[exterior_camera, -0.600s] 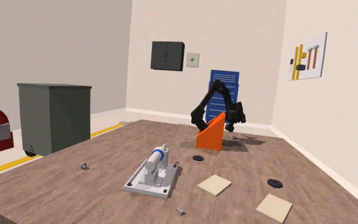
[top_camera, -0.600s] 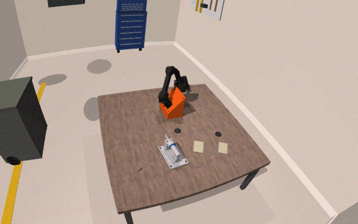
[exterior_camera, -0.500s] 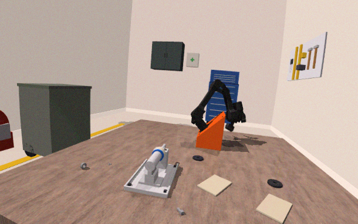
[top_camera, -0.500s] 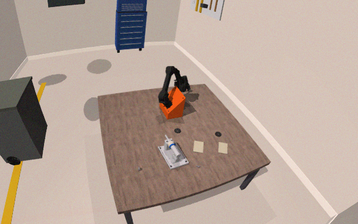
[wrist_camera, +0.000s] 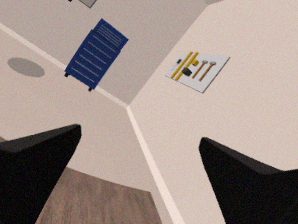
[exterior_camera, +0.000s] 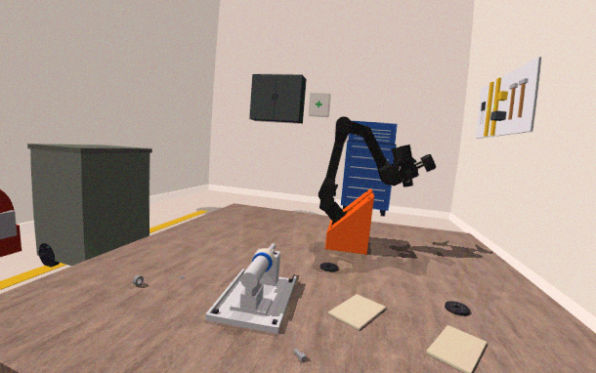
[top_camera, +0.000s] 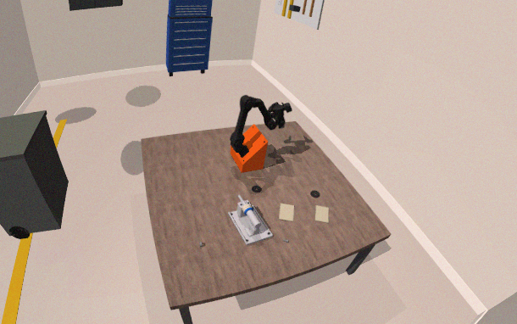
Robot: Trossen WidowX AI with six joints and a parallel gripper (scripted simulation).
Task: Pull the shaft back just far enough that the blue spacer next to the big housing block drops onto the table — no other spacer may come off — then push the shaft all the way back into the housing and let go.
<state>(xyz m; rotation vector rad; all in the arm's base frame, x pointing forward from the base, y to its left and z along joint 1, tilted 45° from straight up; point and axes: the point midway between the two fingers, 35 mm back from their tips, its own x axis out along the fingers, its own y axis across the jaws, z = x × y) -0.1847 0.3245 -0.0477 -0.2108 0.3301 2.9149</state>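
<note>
My gripper tip is now 67 cm short of the blue spacer, 40 cm to the left of it and 23 cm above it. The rest, counted from my gripper tip: grey fixture plate: 71 cm ahead, 39 cm to the right, 26 cm below; bolt: 85 cm ahead, 31 cm below, 25 cm to the right.
</note>
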